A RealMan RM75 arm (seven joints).
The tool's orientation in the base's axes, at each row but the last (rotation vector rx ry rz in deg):
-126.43 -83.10 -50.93
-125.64 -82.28 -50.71
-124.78 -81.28 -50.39
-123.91 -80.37 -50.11
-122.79 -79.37 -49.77
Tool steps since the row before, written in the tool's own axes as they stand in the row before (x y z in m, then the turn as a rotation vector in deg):
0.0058 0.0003 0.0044 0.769 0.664 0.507
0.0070 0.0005 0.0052 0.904 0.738 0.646
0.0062 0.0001 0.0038 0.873 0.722 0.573
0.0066 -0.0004 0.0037 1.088 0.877 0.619
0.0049 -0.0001 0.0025 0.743 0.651 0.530
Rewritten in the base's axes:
0.0032 0.0065 0.0006 0.974 0.558 0.171
0.0040 0.0077 0.0010 1.121 0.704 0.163
0.0030 0.0065 0.0015 1.077 0.644 0.195
0.0026 0.0068 0.0020 1.294 0.751 0.311
0.0020 0.0048 0.0017 0.960 0.563 0.135

